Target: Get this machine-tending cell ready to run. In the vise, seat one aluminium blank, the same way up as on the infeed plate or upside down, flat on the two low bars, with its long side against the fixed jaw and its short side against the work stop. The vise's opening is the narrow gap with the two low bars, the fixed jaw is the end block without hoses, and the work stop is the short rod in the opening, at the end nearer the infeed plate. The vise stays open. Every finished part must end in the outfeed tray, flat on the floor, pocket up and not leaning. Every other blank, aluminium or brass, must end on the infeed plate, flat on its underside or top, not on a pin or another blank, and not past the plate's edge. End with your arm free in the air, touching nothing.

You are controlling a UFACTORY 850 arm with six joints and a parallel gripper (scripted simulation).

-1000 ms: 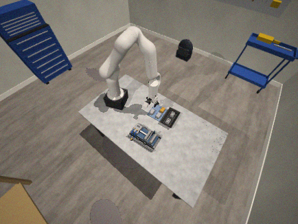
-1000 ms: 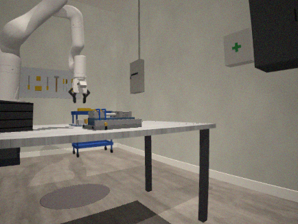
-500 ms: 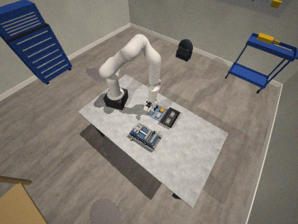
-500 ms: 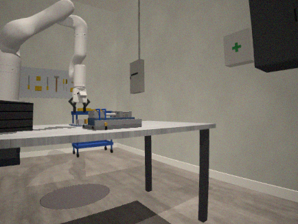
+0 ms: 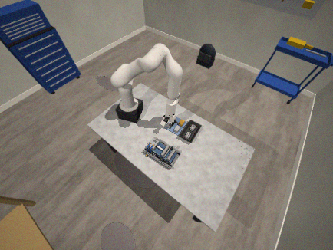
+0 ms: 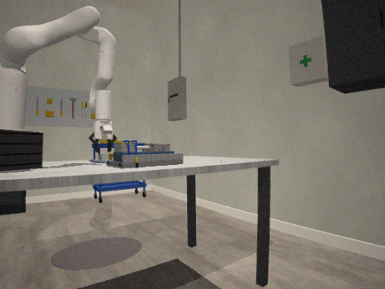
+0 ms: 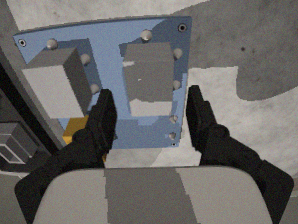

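Now: hand 50 mm above the grey aluminium blank. From my hand the other things lie so: blue vise body: 280 mm to the right, 120 mm ahead, 30 mm below; then brass blank: 100 mm to the left, 80 mm ahead, 50 mm below.
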